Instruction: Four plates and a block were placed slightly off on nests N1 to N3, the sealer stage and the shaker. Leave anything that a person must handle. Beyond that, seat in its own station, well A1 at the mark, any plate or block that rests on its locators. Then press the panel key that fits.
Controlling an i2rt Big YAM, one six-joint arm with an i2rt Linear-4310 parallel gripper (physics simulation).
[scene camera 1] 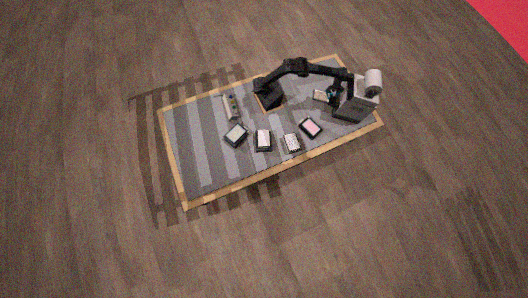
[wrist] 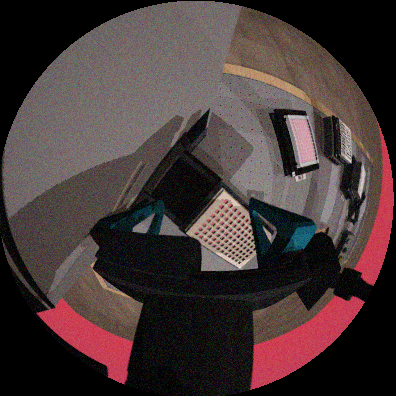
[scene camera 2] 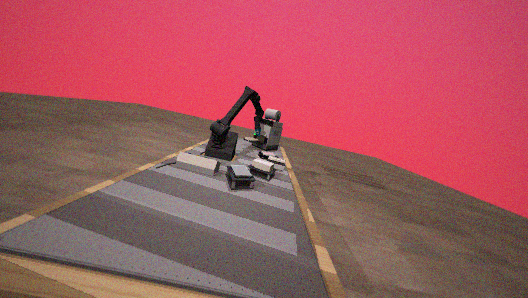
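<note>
My gripper (scene camera 1: pixel 333 93) (scene camera 2: pixel 257 133) (wrist: pixel 205 202) is open and empty, its teal fingers low beside the sealer. A cream plate with pinkish wells (scene camera 1: pixel 320 95) (wrist: pixel 225 227) lies at the sealer's dark stage (wrist: pixel 186 189), partly in front of and between the fingers in the wrist view; its seating is unclear. A pink plate (scene camera 1: pixel 310 127) (wrist: pixel 302 141) sits in a black nest. A white plate with dark wells (scene camera 1: pixel 291 142) (wrist: pixel 345 140) sits on another. A white-topped piece (scene camera 1: pixel 263 137) (scene camera 2: pixel 263 166) and a pale plate (scene camera 1: pixel 235 134) (scene camera 2: pixel 241 171) rest on dark stations. Small tilts cannot be told.
The grey sealer (scene camera 1: pixel 355 107) (scene camera 2: pixel 270 136) (wrist: pixel 115 85) with a white roll (scene camera 1: pixel 373 80) (scene camera 2: pixel 272 114) stands close by the gripper. The key panel (scene camera 1: pixel 230 106) (scene camera 2: pixel 197 162) stands beyond the arm's base (scene camera 1: pixel 271 96) (scene camera 2: pixel 221 146). A wooden edge (scene camera 1: pixel 240 181) (scene camera 2: pixel 312 220) borders the table.
</note>
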